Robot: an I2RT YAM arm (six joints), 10 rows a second.
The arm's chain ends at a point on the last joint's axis. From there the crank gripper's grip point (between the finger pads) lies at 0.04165 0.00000 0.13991 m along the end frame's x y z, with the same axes.
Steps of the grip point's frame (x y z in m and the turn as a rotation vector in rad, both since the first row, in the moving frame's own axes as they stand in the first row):
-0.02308, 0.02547, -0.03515, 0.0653, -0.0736, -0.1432
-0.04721, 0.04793, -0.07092, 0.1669, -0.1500, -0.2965
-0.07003, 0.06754, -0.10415, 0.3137, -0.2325, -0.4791
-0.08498, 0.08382, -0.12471, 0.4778, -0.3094, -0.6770
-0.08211, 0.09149, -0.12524, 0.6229, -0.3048, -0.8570
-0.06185, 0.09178, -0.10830, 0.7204, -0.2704, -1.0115
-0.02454, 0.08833, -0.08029, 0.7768, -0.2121, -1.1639
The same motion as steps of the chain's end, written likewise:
-0.01164, 0.03986, -0.03733, 0.0653, -0.0736, -0.1432
-0.02101, 0.08025, -0.07252, 0.1669, -0.1500, -0.2965
-0.02363, 0.12132, -0.09987, 0.3137, -0.2325, -0.4791
-0.01512, 0.15611, -0.10845, 0.4778, -0.3094, -0.6770
0.00167, 0.17799, -0.09511, 0.6229, -0.3048, -0.8570
0.03098, 0.18606, -0.06739, 0.7204, -0.2704, -1.0115
0.07414, 0.18636, -0.03229, 0.7768, -0.2121, -1.1639

